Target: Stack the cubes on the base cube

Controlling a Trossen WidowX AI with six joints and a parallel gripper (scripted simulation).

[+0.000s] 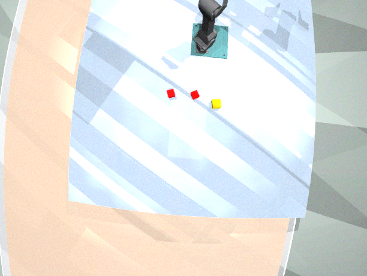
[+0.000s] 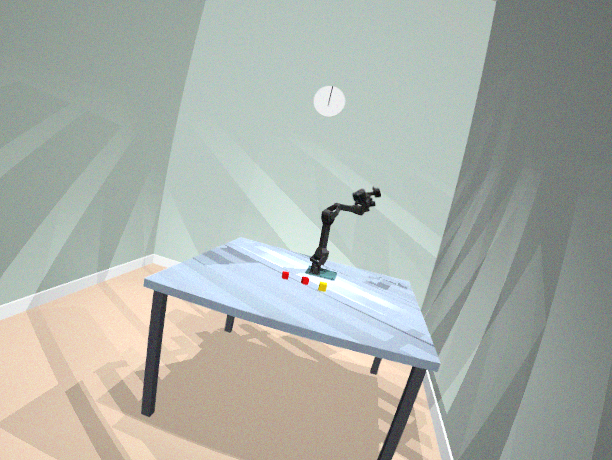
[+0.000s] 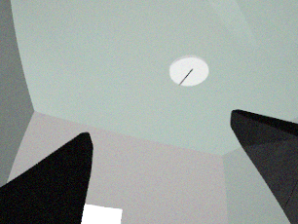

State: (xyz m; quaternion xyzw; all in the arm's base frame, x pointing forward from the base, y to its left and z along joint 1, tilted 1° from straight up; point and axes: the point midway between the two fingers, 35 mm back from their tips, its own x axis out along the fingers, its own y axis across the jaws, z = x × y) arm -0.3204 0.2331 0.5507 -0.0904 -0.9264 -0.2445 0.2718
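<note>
Now: the yellow cube 640 mm ahead of my gripper tip, 560 mm below it and 180 mm to the right of it.
</note>
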